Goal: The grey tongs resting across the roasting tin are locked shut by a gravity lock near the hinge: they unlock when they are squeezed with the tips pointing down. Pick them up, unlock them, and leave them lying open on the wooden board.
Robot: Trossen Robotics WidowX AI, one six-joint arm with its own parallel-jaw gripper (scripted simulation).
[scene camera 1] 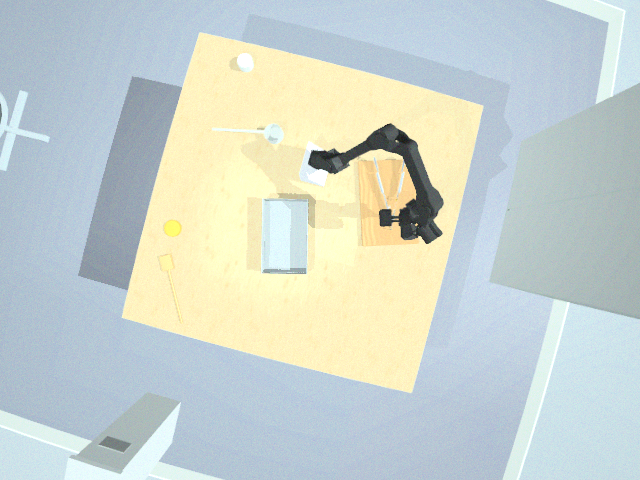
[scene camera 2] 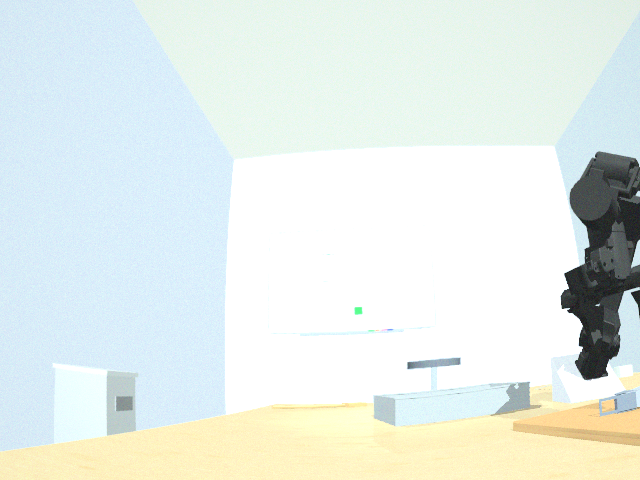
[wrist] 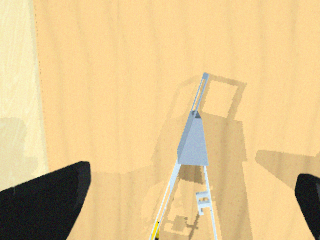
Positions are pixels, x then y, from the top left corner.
Labels:
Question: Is my gripper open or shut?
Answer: Open.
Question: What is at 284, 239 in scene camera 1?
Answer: A roasting tin.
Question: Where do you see a wooden board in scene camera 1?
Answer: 372, 200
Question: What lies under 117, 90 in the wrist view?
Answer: A wooden board.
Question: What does my gripper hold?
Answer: Nothing.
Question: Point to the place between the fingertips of my gripper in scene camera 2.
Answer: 620, 351

